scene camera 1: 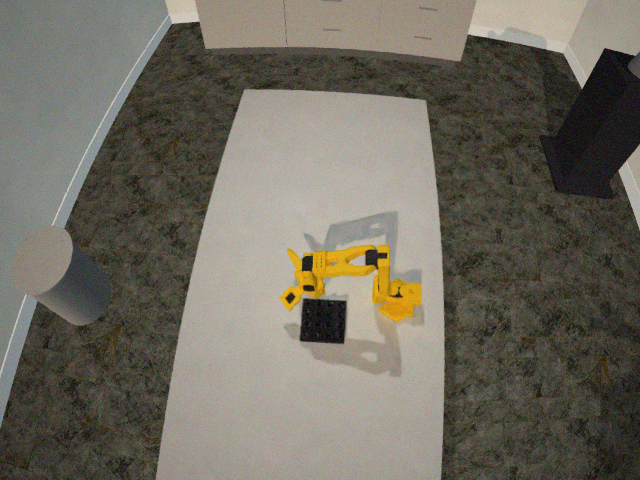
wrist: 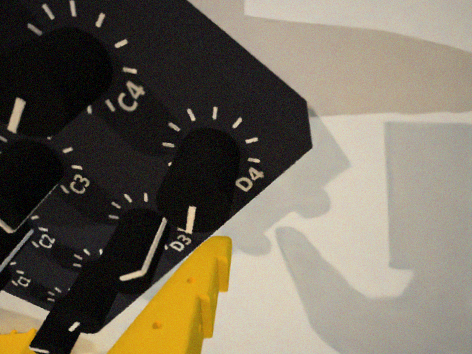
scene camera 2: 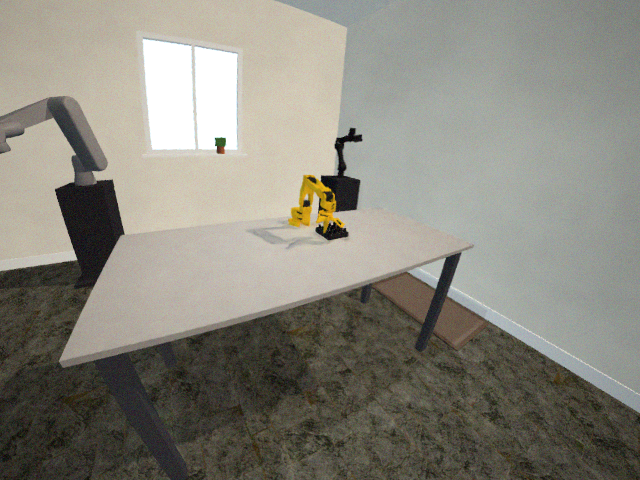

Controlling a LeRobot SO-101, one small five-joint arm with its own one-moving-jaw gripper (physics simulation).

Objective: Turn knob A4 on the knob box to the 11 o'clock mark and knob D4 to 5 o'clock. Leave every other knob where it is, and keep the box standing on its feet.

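Frame: origin at the arm's base, x ahead, y left, z up, level; millimetres.
Seen in the pictures: hand, tool point: (scene camera 1: 315,296) (wrist: 230,257) (scene camera 2: 324,232); arm's base, link origin: (scene camera 1: 389,300) (scene camera 2: 301,224).
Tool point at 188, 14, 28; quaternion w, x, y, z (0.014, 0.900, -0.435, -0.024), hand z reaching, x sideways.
Observation:
Pixels of each thing's middle, then the offset from my tool point to it, as dx, dy, dz. Level surfaces: height alone.
- black knob box, body centre: (scene camera 1: 323,320) (scene camera 2: 331,230) -24, +58, -9
- Knob D4, body centre: (wrist: 202,177) +16, +18, +3
- Knob C4, body centre: (wrist: 54,79) +16, +45, +3
- knob C3, body centre: (wrist: 14,183) -11, +45, +3
- knob D3, body centre: (wrist: 134,249) -10, +18, +3
- pale table, surface height: dz -28
The black knob box (scene camera 1: 323,320) (scene camera 2: 332,234) stands flat on the table; part shows in the wrist view (wrist: 280,110). Knob D4 (wrist: 210,165) is near the box corner in the wrist view, its white line at the lower end; the exact clock mark is not readable. Knob A4 does not show in the wrist view and cannot be made out in the scene views. My gripper (scene camera 1: 303,295) (scene camera 2: 334,227) is open and empty, low at the box's edge. Its notched yellow jaw (wrist: 185,300) is beside the box edge by D3; a bit of the other jaw (wrist: 15,344) shows at lower left.
Knob C4 (wrist: 75,70), knob C3 (wrist: 30,170) and knob D3 (wrist: 135,240) stand close around D4. The pale table (scene camera 1: 330,155) (scene camera 2: 217,279) carries the box and the yellow arm (scene camera 1: 346,260) (scene camera 2: 310,191). Arm shadows fall on the table.

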